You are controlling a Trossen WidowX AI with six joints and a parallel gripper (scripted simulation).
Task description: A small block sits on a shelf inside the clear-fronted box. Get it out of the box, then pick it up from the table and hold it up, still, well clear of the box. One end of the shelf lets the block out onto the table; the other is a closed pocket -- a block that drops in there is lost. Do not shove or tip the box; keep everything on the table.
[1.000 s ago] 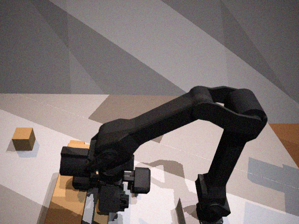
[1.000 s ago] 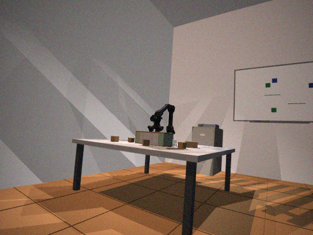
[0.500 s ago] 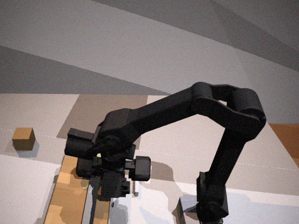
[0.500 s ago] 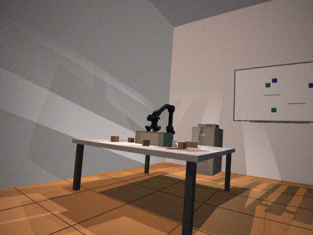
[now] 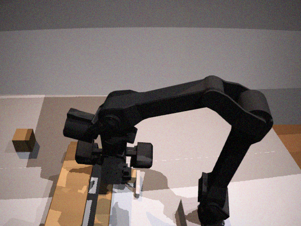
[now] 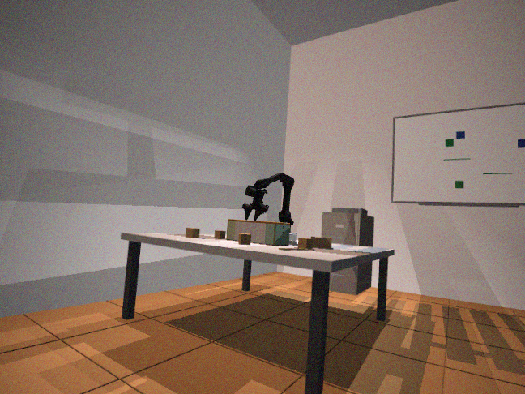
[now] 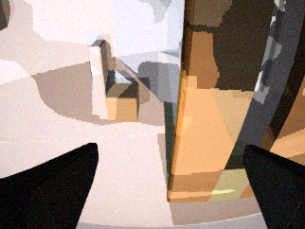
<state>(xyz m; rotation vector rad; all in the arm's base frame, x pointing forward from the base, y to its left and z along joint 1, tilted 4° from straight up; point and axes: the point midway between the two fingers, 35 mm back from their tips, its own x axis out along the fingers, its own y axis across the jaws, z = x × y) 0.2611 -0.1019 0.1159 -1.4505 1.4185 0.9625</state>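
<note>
Right now the tan block is 120 mm below my gripper tip, 50 mm to the right of it and 50 mm behind it. From my gripper tip the other things lie so: box 120 mm to the left, 70 mm below, 40 mm ahead; brown cube 330 mm ahead, 170 mm to the right, 100 mm below.
</note>
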